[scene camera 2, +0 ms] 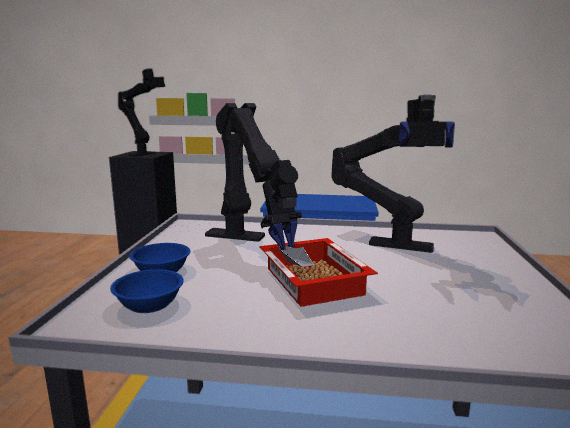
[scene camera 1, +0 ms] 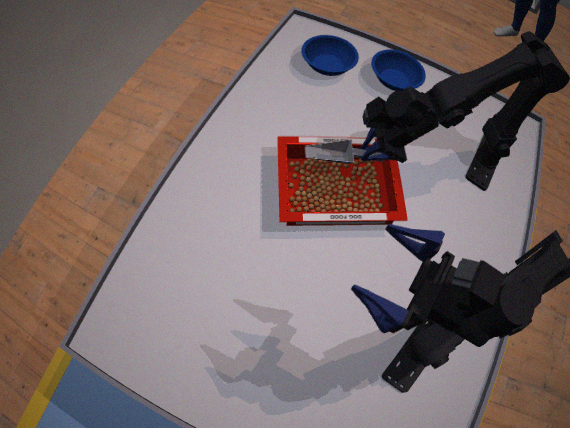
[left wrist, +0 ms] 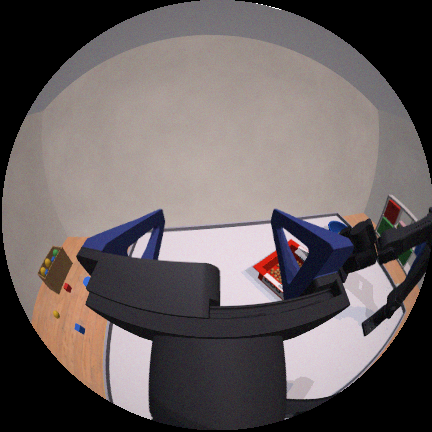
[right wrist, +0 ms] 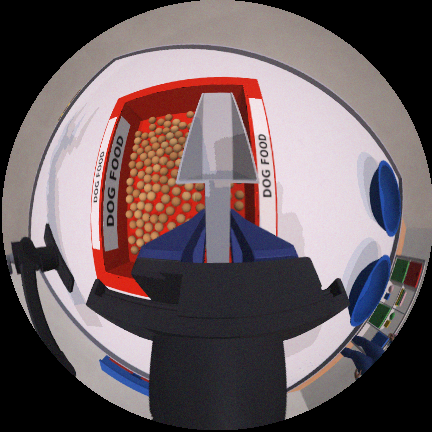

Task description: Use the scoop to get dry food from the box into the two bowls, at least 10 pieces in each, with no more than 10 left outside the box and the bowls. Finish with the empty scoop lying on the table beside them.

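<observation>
The red box holds many round brown food pieces. My right gripper is shut on the handle of the grey scoop. The scoop's blade is inside the box, along its upper side in scene camera 1, and no pieces show on it. Two blue bowls stand apart from the box; no food shows in them. My left gripper is open and empty, raised above the table.
The white table has a raised grey rim. The right forearm reaches over the table near one bowl. In scene camera 2, a black pedestal with another arm and wall shelves stand behind the table.
</observation>
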